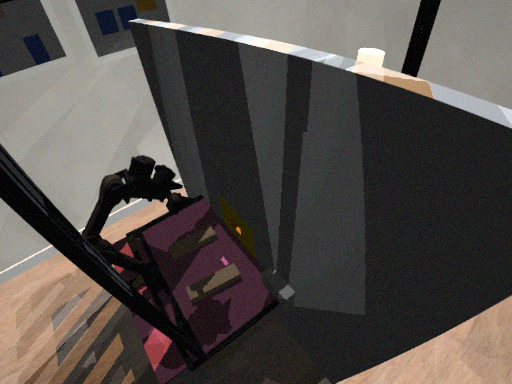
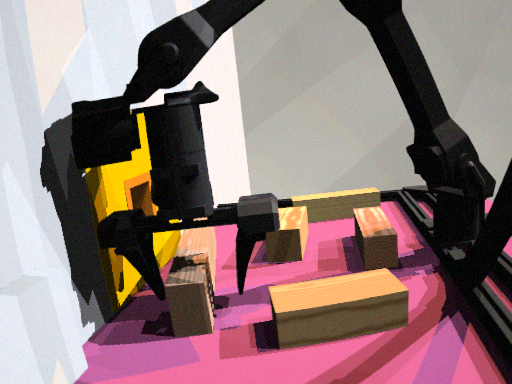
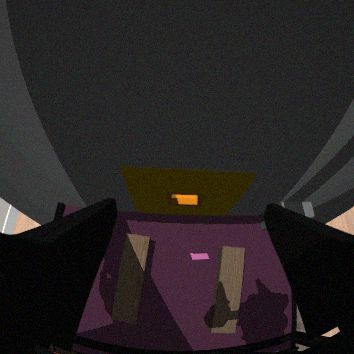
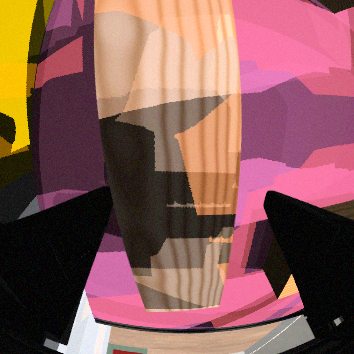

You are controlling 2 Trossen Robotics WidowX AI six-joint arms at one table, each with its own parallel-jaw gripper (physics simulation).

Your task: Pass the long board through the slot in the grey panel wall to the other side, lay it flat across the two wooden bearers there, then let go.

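Places are measured from the left arm's base along level axes (x left, y back, z up), in centimetres.
Where they show: left gripper, fingertip midpoint: [image 1: 187, 193] [image 3: 194, 210]; right gripper, fingertip midpoint: [image 2: 201, 296] [image 4: 191, 197]; left arm's base at its link origin: [image 1: 157, 285]; right arm's base at its link origin: [image 2: 460, 238].
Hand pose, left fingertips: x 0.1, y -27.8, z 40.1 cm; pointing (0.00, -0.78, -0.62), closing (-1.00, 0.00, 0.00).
Each offset is from my left fingertips to the top centre of the thing. "*": to the spot under its first point. Level surfaces: height alone.
The long board @(dx -3.7, dy -28.1, dz -36.4 cm) [image 2: 191, 312] [image 4: 210, 115] lies on the pink mat beside the grey panel wall [image 1: 325, 200] [image 3: 175, 100]. My right gripper [image 2: 201, 295] [image 4: 191, 197] is open and empty, pointing down at the board's near end, with one finger towards each side. How far the fingertips reach down beside the board is unclear. The slot @(* dx -2.3, dy -15.8, dz -33.9 cm) [image 1: 238, 230] [image 2: 140, 194] [image 3: 186, 199] is a small orange-rimmed opening in the yellow plate. Beyond it lie two wooden bearers @(dx +10.5, dy +4.0, dz -38.2 cm) [image 1: 194, 241] @(dx -14.4, dy +6.5, dz -38.2 cm) [image 1: 215, 283] [image 3: 131, 280] [image 3: 229, 285], apart. My left gripper [image 1: 184, 193] [image 3: 194, 210] is open and empty, above the bearers' side, facing the panel.
On the board's side, several shorter wooden blocks @(dx -18.1, dy -46.2, dz -38.2 cm) [image 2: 340, 310] @(dx +9.0, dy -38.9, dz -37.3 cm) [image 2: 287, 240] @(dx +4.4, dy -51.7, dz -37.6 cm) [image 2: 377, 240] lie to the right of and behind the board. A grey block @(* dx -39.2, dy -13.0, dz -32.1 cm) [image 1: 286, 291] sits at the panel's foot. Black rails [image 1: 155, 295] border the dark pink mat @(dz -42.0 cm) [image 1: 255, 295] on the bearers' side.
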